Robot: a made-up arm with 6 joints.
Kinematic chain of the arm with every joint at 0, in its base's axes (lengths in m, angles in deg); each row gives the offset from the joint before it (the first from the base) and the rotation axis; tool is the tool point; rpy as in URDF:
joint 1: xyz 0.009 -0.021 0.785 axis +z
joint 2: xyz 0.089 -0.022 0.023 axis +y
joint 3: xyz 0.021 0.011 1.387 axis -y
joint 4: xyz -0.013 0 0.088 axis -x
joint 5: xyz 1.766 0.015 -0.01 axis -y
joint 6: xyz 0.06 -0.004 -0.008 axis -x
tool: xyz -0.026 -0.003 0.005 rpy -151.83 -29.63 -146
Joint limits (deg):
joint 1: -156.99..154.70
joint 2: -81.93..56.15
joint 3: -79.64..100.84
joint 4: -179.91..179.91
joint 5: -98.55..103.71
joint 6: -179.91..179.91
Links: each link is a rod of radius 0.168 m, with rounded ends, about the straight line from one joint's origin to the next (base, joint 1, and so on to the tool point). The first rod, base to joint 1, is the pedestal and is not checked.
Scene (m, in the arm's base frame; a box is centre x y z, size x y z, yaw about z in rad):
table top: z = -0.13
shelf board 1: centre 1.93 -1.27 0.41 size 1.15 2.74 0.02 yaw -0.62
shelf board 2: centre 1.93 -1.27 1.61 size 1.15 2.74 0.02 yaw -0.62
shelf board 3: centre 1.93 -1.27 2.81 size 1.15 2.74 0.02 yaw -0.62
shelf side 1: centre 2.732 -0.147 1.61 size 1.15 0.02 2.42 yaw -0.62
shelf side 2: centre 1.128 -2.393 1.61 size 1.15 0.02 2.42 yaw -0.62
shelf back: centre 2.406 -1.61 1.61 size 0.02 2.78 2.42 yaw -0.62
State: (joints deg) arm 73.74 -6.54 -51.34 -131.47 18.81 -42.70
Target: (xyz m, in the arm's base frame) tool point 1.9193 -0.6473 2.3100
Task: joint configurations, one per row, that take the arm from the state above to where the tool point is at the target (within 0.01 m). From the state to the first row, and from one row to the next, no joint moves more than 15 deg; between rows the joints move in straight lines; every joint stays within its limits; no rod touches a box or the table.
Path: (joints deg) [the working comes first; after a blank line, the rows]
Joints at the target: -17.84 4.75 5.58 -131.81 18.92 -42.65
Straight joint move there: clear.

1: 60.66 -4.93 -43.21 -131.52 18.83 -42.69
2: 47.57 -3.32 -35.08 -131.57 18.84 -42.68
3: 34.49 -1.70 -26.94 -131.62 18.86 -42.68
4: 21.41 -0.09 -18.81 -131.66 18.87 -42.67
5: 8.32 1.52 -10.68 -131.71 18.89 -42.66
6: -4.76 3.13 -2.55 -131.76 18.90 -42.65
7: -17.84 4.75 5.58 -131.81 18.92 -42.65

